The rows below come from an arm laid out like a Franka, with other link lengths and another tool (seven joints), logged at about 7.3 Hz.
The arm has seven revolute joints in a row. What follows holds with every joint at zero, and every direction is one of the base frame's. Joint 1 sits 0.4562 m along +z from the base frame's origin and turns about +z. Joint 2 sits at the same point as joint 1 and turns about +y. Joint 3 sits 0.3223 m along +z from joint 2 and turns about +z. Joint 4 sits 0.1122 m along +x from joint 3 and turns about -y. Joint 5 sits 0.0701 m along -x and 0.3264 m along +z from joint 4 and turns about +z. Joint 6 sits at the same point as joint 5 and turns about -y. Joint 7 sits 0.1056 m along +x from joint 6 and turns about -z. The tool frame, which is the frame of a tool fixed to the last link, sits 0.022 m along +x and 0.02 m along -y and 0.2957 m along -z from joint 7; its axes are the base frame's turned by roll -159.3, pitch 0 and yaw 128.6 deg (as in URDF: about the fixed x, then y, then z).
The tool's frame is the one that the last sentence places.
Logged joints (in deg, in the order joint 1, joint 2, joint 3, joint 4, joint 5, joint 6, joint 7), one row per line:
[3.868, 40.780, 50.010, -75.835, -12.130, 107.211, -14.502]
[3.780, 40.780, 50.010, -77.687, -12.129, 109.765, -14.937]
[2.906, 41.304, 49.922, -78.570, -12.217, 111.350, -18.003]
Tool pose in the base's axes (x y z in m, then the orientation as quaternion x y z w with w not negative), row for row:
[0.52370, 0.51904, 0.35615, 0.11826, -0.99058, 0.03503, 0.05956]
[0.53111, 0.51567, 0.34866, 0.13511, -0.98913, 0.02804, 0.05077]
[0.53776, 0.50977, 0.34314, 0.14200, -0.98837, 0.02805, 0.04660]
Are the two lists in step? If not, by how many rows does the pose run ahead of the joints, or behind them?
The pose runs 1 row ahead of the joints: the pose in row i belongs to the joints in row i + 1.
